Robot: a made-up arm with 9 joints. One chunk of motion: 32 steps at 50 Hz.
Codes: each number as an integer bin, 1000 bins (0 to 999) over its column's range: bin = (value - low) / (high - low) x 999, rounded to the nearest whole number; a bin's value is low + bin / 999 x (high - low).
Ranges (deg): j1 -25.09..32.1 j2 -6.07..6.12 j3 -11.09..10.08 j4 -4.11..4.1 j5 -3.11..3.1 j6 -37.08..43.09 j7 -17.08..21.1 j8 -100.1..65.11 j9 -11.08..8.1
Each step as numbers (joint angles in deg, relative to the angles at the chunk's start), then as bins.
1 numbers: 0.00 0.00 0.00 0.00 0.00 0.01 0.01 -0.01 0.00
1 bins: 438 497 523 500 500 462 447 605 577
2 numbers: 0.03 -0.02 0.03 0.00 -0.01 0.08 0.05 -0.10 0.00
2 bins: 439 496 525 500 499 463 448 605 577
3 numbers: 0.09 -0.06 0.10 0.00 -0.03 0.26 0.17 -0.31 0.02
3 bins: 440 493 528 500 495 465 451 603 578
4 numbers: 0.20 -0.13 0.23 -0.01 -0.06 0.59 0.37 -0.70 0.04
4 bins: 442 487 534 499 491 469 457 601 579
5 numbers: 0.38 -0.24 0.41 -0.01 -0.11 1.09 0.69 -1.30 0.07
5 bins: 445 478 543 499 483 476 465 597 581
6 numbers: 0.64 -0.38 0.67 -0.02 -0.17 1.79 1.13 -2.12 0.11
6 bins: 449 466 555 498 473 484 476 592 583
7 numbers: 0.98 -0.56 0.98 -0.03 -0.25 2.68 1.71 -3.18 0.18
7 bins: 455 452 570 496 460 495 492 586 586
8 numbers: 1.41 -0.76 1.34 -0.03 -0.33 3.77 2.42 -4.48 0.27
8 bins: 463 435 587 496 447 509 510 578 591
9 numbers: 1.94 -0.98 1.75 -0.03 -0.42 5.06 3.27 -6.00 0.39
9 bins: 472 417 606 496 433 525 532 569 597
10 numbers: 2.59 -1.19 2.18 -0.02 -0.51 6.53 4.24 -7.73 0.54
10 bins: 484 400 626 498 418 543 558 559 605
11 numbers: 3.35 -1.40 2.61 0.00 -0.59 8.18 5.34 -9.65 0.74
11 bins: 497 383 646 500 405 564 587 547 616
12 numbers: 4.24 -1.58 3.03 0.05 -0.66 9.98 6.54 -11.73 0.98
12 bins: 512 368 666 506 394 586 618 534 628
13 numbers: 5.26 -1.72 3.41 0.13 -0.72 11.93 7.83 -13.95 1.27
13 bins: 530 356 684 516 384 611 652 521 643
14 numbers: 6.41 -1.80 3.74 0.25 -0.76 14.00 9.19 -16.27 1.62
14 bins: 550 350 700 531 378 637 687 507 661
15 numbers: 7.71 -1.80 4.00 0.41 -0.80 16.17 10.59 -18.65 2.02
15 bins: 573 350 712 550 372 664 724 493 682
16 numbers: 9.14 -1.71 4.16 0.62 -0.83 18.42 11.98 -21.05 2.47
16 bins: 598 357 720 576 367 692 760 478 706
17 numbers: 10.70 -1.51 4.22 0.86 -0.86 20.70 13.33 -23.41 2.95
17 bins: 625 374 722 605 362 720 796 464 731
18 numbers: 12.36 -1.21 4.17 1.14 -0.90 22.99 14.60 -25.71 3.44
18 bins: 654 398 720 639 356 749 829 450 756
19 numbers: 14.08 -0.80 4.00 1.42 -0.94 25.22 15.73 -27.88 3.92
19 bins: 684 432 712 673 349 776 858 437 781
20 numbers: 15.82 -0.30 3.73 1.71 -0.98 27.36 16.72 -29.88 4.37
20 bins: 715 473 699 708 343 803 884 425 805
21 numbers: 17.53 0.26 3.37 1.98 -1.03 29.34 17.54 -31.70 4.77
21 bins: 744 519 682 741 335 828 906 414 826
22 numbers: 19.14 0.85 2.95 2.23 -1.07 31.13 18.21 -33.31 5.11
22 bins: 773 567 663 771 328 850 923 404 843
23 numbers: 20.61 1.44 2.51 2.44 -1.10 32.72 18.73 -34.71 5.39
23 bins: 798 615 642 797 323 870 937 395 858
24 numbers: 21.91 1.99 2.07 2.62 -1.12 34.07 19.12 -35.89 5.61
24 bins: 821 661 621 819 320 887 947 388 869
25 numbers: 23.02 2.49 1.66 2.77 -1.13 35.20 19.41 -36.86 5.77
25 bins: 840 702 602 837 319 901 955 382 878
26 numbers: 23.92 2.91 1.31 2.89 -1.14 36.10 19.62 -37.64 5.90
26 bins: 856 736 585 852 317 912 960 378 884
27 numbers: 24.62 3.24 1.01 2.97 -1.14 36.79 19.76 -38.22 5.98
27 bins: 868 763 571 862 317 920 964 374 889
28 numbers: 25.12 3.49 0.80 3.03 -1.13 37.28 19.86 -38.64 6.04
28 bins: 877 783 561 869 319 927 967 372 892
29 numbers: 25.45 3.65 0.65 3.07 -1.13 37.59 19.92 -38.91 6.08
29 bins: 883 797 554 874 319 930 968 370 894
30 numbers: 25.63 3.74 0.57 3.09 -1.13 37.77 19.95 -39.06 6.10
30 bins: 886 804 550 876 319 933 969 369 895
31 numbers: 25.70 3.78 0.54 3.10 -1.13 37.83 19.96 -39.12 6.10
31 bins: 887 807 549 877 319 933 969 369 895
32 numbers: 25.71 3.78 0.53 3.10 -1.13 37.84 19.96 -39.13 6.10
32 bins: 887 807 548 877 319 934 969 369 895
